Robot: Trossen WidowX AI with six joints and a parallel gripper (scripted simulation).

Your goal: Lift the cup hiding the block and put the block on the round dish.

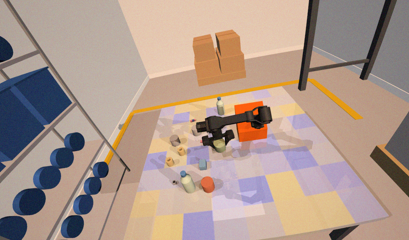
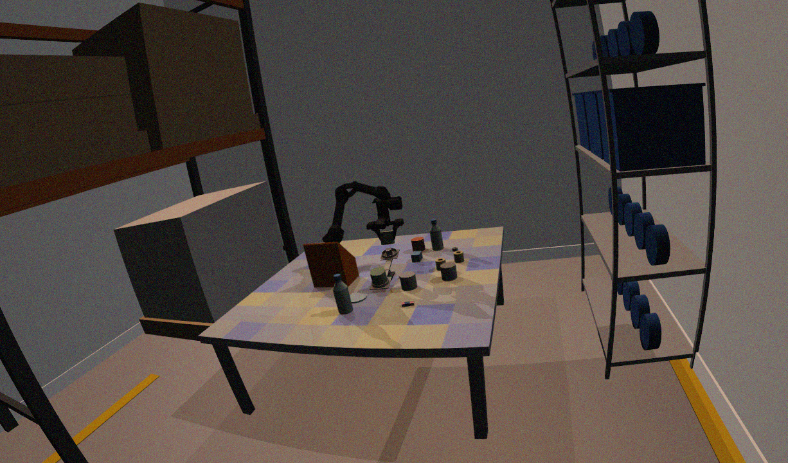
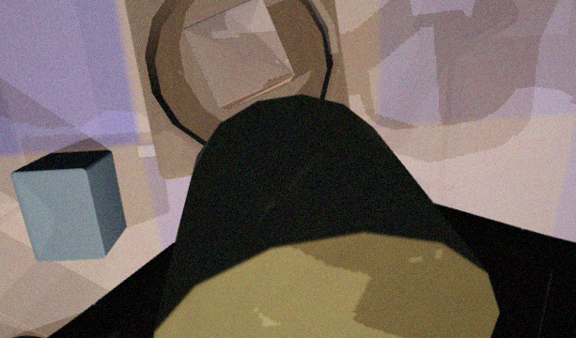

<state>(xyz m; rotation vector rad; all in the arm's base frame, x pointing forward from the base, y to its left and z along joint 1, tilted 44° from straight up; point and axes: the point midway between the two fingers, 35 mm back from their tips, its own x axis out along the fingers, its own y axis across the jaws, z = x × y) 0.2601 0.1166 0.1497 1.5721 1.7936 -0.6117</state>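
My gripper tip is now 410 mm to the left of the round dish, 130 mm above it and 20 mm past it. Round my gripper tip: balance (170 mm to the right, 100 mm below, 40 mm ahead); then red cylinder (190 mm to the left, 100 mm below, 70 mm ahead).
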